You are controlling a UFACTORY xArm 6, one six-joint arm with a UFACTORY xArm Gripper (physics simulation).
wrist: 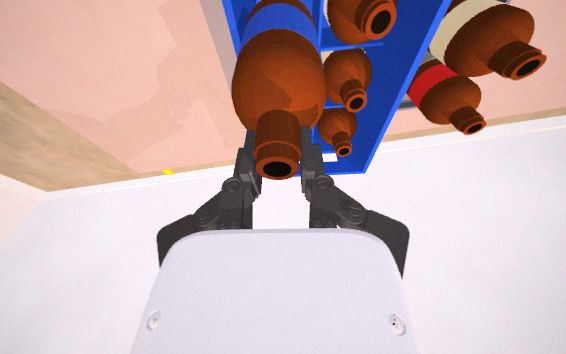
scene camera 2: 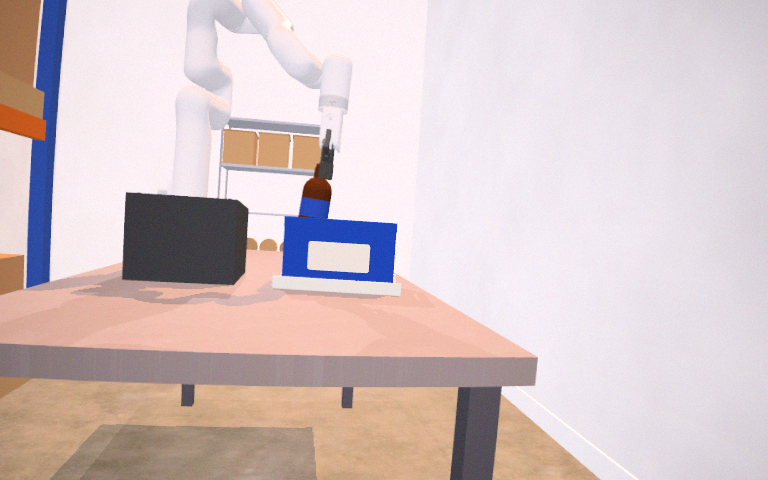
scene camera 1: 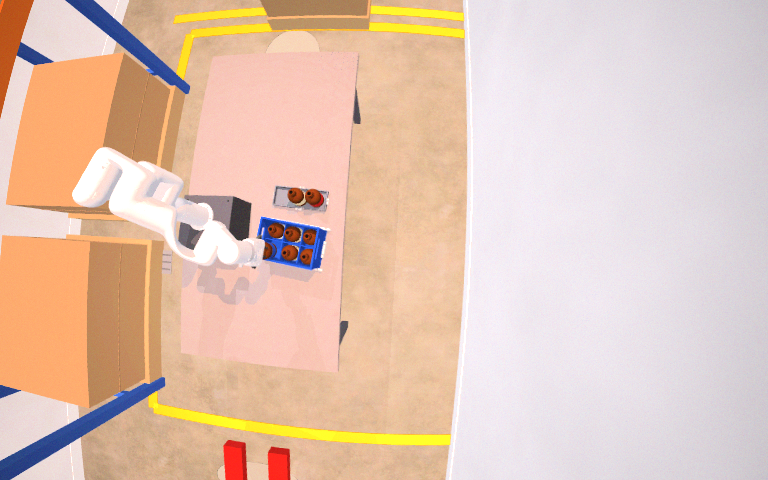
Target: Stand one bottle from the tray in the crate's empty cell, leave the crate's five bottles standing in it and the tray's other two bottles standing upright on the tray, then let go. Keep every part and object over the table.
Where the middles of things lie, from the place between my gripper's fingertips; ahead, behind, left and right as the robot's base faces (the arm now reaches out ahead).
I see my gripper 260 mm above the pale strip (scene camera 2: 281,282), 50 mm to the left of it and 50 mm short of it.
